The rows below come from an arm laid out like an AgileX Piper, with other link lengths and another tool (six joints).
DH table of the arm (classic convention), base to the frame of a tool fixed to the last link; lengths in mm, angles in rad. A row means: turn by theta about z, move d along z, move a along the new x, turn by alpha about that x. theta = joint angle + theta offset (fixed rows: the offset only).
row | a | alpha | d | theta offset
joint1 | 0 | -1.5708 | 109.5 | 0
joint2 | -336.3 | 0 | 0 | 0.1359
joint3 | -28.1 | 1.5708 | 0 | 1.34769
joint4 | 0 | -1.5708 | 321 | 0
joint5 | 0 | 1.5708 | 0 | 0
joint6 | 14.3 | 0.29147 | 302 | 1.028
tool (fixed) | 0 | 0 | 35.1 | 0
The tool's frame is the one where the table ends.
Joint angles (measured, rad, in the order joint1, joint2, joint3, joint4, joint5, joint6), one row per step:
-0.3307 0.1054 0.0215 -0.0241 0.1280 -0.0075
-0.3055 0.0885 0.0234 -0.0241 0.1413 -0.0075
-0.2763 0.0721 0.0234 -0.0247 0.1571 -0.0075
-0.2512 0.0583 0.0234 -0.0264 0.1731 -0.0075
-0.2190 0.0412 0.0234 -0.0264 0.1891 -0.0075
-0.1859 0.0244 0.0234 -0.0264 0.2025 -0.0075
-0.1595 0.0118 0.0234 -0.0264 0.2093 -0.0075
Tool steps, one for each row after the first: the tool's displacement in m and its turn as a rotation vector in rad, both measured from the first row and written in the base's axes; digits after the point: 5 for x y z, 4 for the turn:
0.00100 0.00812 -0.00014 -0.0005 -0.0016 0.0249
0.00205 0.01743 -0.00006 -0.0013 -0.0020 0.0537
0.00254 0.02535 -0.00091 -0.0023 0.0006 0.0784
0.00324 0.03558 -0.00072 -0.0026 -0.0005 0.1102
0.00386 0.04604 0.00021 -0.0034 -0.0039 0.1429
0.00439 0.05435 0.00195 -0.0048 -0.0096 0.1691

